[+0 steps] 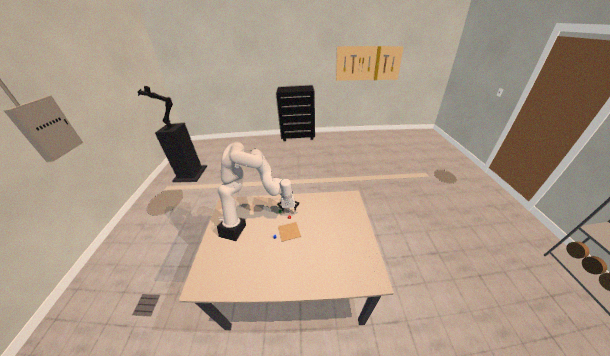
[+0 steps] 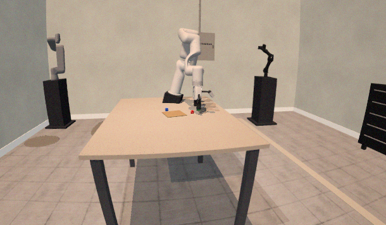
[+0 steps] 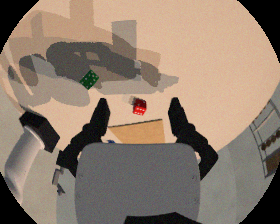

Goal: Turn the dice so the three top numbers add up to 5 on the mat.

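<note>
Right now the red die is 40 mm to the right of my hand and 40 mm below it. Also, from my hand: green die (80 mm behind, 40 mm below, 20 mm to the left); then blue die (220 mm to the right, 90 mm behind, 40 mm below); then brown mat (170 mm to the right, 50 mm below, 10 mm ahead).
</note>
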